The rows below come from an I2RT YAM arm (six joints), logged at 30 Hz.
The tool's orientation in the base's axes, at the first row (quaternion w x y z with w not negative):
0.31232, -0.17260, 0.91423, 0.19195
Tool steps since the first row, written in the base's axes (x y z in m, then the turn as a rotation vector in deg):
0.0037, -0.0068, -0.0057, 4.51, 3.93, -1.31
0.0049, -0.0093, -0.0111, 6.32, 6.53, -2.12
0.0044, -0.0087, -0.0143, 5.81, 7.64, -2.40
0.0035, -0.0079, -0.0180, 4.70, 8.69, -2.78
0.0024, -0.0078, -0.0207, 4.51, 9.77, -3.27
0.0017, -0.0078, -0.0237, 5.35, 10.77, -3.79
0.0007, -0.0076, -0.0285, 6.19, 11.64, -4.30
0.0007, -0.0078, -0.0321, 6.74, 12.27, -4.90
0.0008, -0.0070, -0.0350, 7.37, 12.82, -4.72
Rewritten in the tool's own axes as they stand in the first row. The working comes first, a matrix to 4 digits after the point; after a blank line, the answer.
The tool's axes in the first row as the columns of a matrix, in the base's axes (used below as rounded here):
-0.7453, -0.4355, 0.5048
-0.1957, 0.8667, 0.4588
-0.6373, 0.2432, -0.7312

0.0022, -0.0089, 0.0029, -3.30, 1.12, 5.04
0.0052, -0.0129, 0.0063, -4.64, 2.39, 7.74
0.0075, -0.0129, 0.0087, -4.30, 3.51, 8.19
0.0104, -0.0127, 0.0113, -3.43, 4.81, 8.39
0.0129, -0.0128, 0.0128, -3.19, 5.71, 9.15
0.0154, -0.0133, 0.0146, -3.68, 6.08, 10.41
0.0191, -0.0138, 0.0177, -4.15, 6.35, 11.61
0.0215, -0.0149, 0.0202, -4.30, 6.51, 12.61
0.0231, -0.0149, 0.0228, -4.99, 6.75, 13.05

